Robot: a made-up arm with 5 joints.
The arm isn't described. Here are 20 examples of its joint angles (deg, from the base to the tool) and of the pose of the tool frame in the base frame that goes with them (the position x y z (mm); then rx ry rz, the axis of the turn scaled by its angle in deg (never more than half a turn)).
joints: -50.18 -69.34 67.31 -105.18 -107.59
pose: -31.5 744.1 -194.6 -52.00 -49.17 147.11
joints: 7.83 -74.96 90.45 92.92 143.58
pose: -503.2 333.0 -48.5 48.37 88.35 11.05
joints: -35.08 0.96 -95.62 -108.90 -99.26
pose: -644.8 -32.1 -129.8 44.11 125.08 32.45
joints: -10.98 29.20 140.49 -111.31 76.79
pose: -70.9 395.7 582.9 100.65 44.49 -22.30
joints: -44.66 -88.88 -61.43 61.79 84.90
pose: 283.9 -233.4 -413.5 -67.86 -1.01 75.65
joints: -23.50 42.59 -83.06 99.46 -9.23
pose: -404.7 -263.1 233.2 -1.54 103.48 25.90
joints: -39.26 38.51 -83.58 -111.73 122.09
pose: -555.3 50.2 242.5 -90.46 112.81 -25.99
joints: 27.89 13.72 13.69 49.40 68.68
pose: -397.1 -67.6 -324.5 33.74 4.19 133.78
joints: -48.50 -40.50 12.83 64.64 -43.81
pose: 304.5 195.4 -424.0 37.38 -42.51 -6.32
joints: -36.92 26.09 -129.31 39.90 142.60
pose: -298.4 23.6 589.2 -73.01 -148.57 -66.35
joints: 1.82 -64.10 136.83 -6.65 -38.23
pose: -581.0 131.2 -31.8 134.35 46.93 56.46
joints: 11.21 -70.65 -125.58 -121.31 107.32
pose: 47.7 -470.2 -406.7 -66.74 -20.20 -80.90
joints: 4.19 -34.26 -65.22 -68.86 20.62
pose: -216.7 -295.7 -421.2 -58.30 -42.99 -54.30
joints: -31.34 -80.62 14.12 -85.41 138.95
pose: 260.5 529.1 -353.2 -15.20 -42.91 45.89
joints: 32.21 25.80 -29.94 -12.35 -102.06
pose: -368.6 -541.2 6.8 -33.85 -51.05 -68.35
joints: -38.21 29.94 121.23 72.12 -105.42
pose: 373.5 547.6 247.3 145.75 10.86 -58.95
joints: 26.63 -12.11 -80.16 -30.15 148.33
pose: -183.2 -591.4 -222.9 -81.59 81.71 92.69
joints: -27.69 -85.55 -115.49 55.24 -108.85
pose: -239.2 -383.9 -330.1 -22.55 -83.54 -111.07
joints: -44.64 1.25 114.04 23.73 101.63
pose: 90.0 612.1 312.2 15.72 -118.32 52.58
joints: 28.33 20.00 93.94 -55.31 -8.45
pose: -572.9 182.3 181.7 34.48 54.79 -37.58
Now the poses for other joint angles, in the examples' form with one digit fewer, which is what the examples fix.
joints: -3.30 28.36 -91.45 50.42 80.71
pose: -334 -367 296 -14.3 118.3 87.6
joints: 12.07 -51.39 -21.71 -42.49 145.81
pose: -84 129 -595 -43.8 -7.7 107.5
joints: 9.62 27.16 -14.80 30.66 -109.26
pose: -456 -321 -128 -27.2 -1.9 -75.4
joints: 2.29 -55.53 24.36 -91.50 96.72
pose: -207 440 -354 19.2 -20.2 34.5
